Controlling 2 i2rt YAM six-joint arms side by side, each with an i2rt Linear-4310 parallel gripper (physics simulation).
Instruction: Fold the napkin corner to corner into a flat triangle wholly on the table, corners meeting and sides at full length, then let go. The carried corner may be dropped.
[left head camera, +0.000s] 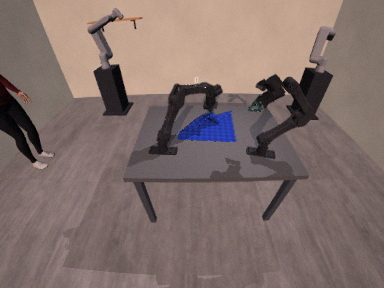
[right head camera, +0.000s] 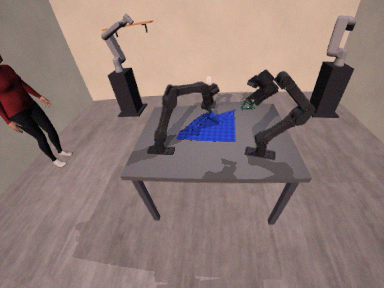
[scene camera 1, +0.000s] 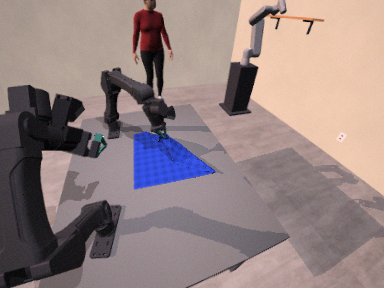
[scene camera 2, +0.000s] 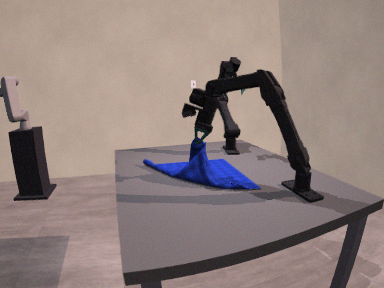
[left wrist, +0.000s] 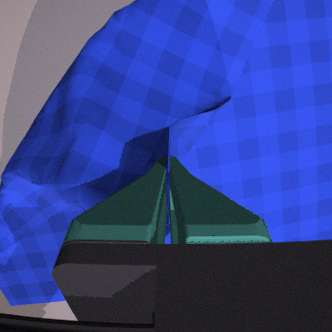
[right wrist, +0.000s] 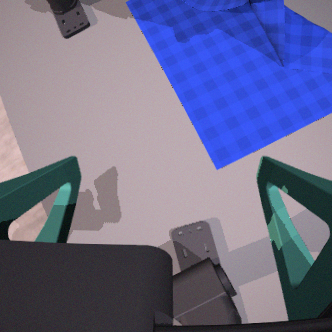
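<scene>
The blue checked napkin (left head camera: 220, 131) (right head camera: 220, 131) (scene camera 1: 150, 167) (scene camera 2: 200, 170) (left wrist: 280, 125) (right wrist: 225, 105) lies on the table with one part pulled up into a peak, seen best in scene camera 2. My left gripper (scene camera 1: 162, 134) (scene camera 2: 198, 142) (left wrist: 167, 166) is shut on the napkin's raised part, a little above the table. One side of the cloth slopes up in folds to the fingertips; the near corner lies flat. My right gripper (left head camera: 256, 106) (right head camera: 247, 105) (scene camera 1: 103, 144) (right wrist: 168, 165) is open and empty, above the table and beside the napkin, apart from it.
The grey table (left head camera: 150, 167) (right head camera: 150, 167) (scene camera 1: 175, 250) (scene camera 2: 165, 240) carries both arm bases. Grey arms on black pedestals (left head camera: 111, 90) (right head camera: 126, 91) stand behind it. A person in a red top (right head camera: 20, 100) (scene camera 1: 150, 30) stands beyond one side.
</scene>
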